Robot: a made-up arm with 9 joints.
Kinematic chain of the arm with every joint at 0, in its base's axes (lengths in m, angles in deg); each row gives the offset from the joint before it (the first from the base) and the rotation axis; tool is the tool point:
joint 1: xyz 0 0 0.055 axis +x
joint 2: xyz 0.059 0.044 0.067 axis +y
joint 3: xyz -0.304 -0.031 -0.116 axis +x
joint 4: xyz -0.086 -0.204 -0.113 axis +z
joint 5: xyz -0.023 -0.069 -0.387 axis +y
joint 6: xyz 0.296 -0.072 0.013 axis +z
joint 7: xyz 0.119 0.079 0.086 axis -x
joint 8: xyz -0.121 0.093 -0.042 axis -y
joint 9: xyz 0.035 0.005 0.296 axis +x
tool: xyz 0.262 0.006 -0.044
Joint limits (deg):
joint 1: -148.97..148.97
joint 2: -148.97..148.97
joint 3: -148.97..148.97
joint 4: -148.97..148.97
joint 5: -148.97..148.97
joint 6: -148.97..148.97
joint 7: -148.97..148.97
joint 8: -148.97..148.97
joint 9: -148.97..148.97
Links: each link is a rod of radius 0.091 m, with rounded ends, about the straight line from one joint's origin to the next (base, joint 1, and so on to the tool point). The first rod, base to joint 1, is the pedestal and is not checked.
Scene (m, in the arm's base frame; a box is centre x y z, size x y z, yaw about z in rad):
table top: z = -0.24
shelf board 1: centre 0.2 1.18 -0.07 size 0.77 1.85 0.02 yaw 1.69
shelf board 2: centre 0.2 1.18 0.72 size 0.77 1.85 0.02 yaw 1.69
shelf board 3: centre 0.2 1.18 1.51 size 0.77 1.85 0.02 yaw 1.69
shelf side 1: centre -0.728 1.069 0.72 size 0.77 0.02 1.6 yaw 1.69
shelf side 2: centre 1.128 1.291 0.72 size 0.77 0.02 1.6 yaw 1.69
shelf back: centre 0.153 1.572 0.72 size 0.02 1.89 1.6 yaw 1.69
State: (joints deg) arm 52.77 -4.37 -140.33 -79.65 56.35 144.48 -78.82 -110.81 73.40
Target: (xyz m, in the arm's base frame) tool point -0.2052 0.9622 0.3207
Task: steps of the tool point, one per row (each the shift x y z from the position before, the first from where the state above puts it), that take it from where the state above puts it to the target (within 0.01 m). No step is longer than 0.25 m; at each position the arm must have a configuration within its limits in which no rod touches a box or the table.
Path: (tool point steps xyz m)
1: 0.0467 0.0830 0.1334
2: 0.0576 0.1303 0.0883
3: 0.0643 0.1556 0.0303
4: 0.0674 0.1571 -0.0308
5: 0.0670 0.1368 -0.0856
6: 0.0760 0.1748 -0.0144
7: 0.1005 0.1740 -0.0404
8: 0.1252 0.1624 -0.0613

